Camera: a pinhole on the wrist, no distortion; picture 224 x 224 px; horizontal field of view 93.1 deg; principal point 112.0 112.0 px. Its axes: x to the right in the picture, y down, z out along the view. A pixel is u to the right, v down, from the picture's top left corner.
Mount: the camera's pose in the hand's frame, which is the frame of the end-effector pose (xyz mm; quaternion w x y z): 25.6 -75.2 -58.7 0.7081 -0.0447 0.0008 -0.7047
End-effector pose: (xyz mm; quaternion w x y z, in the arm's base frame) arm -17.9 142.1 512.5 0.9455 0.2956 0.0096 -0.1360
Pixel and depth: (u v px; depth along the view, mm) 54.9 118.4 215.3
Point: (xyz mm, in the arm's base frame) 36.7 88.6 659.3
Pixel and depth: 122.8 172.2 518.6
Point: 269.4 -269.7 789.7
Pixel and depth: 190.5 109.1 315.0
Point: -73.1 -246.5 571.1
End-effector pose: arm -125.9 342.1 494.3 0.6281 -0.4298 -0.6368 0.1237
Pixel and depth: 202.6 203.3 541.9
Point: -673.6 595.9 1124.7
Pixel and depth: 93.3 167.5 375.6
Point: -351.9 637.5 600.3
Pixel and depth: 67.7 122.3 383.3
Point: -351.4 586.6 422.4
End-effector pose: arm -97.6 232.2 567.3 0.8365 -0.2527 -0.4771 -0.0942
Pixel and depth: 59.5 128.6 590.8
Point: -295.0 721.0 823.8
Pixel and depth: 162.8 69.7 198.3
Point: -294.0 170.7 648.5
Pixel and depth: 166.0 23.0 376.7
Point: -595.9 180.4 570.5
